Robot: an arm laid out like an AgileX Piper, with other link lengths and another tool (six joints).
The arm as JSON. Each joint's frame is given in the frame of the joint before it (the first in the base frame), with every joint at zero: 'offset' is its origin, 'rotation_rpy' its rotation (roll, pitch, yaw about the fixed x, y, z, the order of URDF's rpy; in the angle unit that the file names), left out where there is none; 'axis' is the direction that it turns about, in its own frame. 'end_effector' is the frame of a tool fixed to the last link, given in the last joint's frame.
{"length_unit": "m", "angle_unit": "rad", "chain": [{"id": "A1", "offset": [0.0, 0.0, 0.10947], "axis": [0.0, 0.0, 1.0]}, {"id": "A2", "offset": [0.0, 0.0, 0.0], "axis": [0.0, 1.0, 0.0]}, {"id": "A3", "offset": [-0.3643, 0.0, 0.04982], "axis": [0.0, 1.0, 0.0]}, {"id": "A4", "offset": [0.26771, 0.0, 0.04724], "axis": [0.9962, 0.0, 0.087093]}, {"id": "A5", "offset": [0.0, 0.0, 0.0], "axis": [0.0, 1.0, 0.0]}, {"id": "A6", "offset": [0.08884, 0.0, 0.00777], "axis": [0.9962, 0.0, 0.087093]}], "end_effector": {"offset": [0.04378, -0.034, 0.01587], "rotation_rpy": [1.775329, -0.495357, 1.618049]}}
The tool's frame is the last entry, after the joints.
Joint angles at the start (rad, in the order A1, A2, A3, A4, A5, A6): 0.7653 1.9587 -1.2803 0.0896 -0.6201 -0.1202
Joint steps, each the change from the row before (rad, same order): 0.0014 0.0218 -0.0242 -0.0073 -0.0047 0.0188; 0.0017 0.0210 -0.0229 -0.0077 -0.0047 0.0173; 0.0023 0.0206 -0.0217 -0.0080 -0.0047 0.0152; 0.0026 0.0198 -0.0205 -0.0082 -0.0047 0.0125; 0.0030 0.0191 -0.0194 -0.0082 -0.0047 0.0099; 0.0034 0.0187 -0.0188 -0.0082 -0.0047 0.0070; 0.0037 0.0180 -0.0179 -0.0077 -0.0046 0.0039; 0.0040 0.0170 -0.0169 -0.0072 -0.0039 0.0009; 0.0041 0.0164 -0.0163 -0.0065 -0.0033 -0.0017; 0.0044 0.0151 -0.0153 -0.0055 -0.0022 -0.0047; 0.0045 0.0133 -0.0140 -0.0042 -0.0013 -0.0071; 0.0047 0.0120 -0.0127 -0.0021 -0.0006 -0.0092
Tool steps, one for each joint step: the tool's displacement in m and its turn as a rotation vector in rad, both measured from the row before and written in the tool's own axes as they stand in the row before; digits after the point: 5 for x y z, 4 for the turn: -0.00001 -0.00120 0.00787 -0.0043 0.0116 0.0100; 0.00005 -0.00154 0.00754 -0.0035 0.0113 0.0082; 0.00021 -0.00206 0.00738 -0.0023 0.0110 0.0059; 0.00034 -0.00230 0.00705 -0.0016 0.0104 0.0031; 0.00051 -0.00256 0.00676 -0.0010 0.0099 0.0006; 0.00072 -0.00277 0.00659 -0.0005 0.0093 -0.0022; 0.00088 -0.00290 0.00630 -0.0002 0.0084 -0.0047; 0.00110 -0.00297 0.00595 0.0004 0.0074 -0.0071; 0.00117 -0.00302 0.00571 0.0008 0.0063 -0.0088; 0.00145 -0.00294 0.00530 0.0013 0.0050 -0.0107; 0.00170 -0.00262 0.00471 0.0013 0.0039 -0.0118; 0.00181 -0.00253 0.00426 0.0014 0.0025 -0.0118
